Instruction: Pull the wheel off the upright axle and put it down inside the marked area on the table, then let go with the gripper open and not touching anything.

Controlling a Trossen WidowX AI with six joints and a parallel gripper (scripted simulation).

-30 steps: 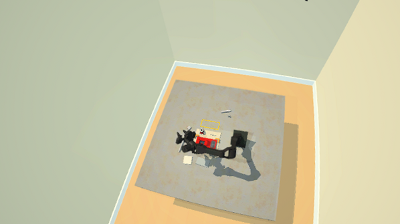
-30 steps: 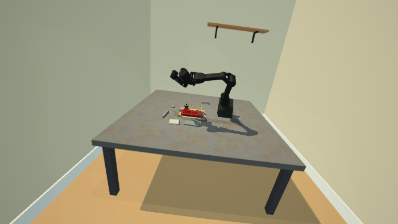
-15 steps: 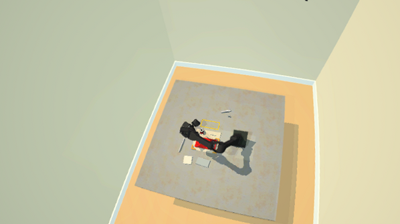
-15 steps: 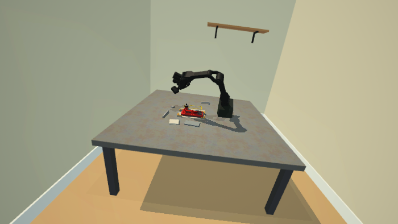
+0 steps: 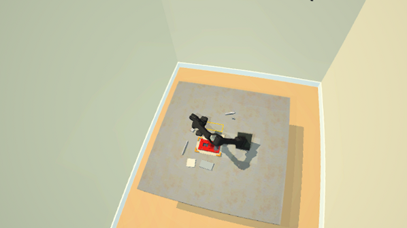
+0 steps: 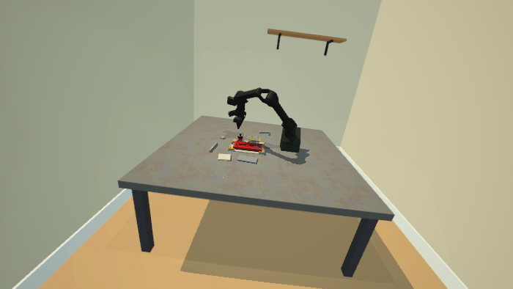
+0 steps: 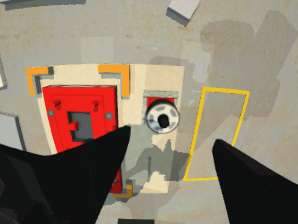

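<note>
My gripper tip is 7 cm above the wheel and 1 cm past it. The rest, counted from my gripper tip: upright axle (8 cm below, 2 cm behind).
</note>
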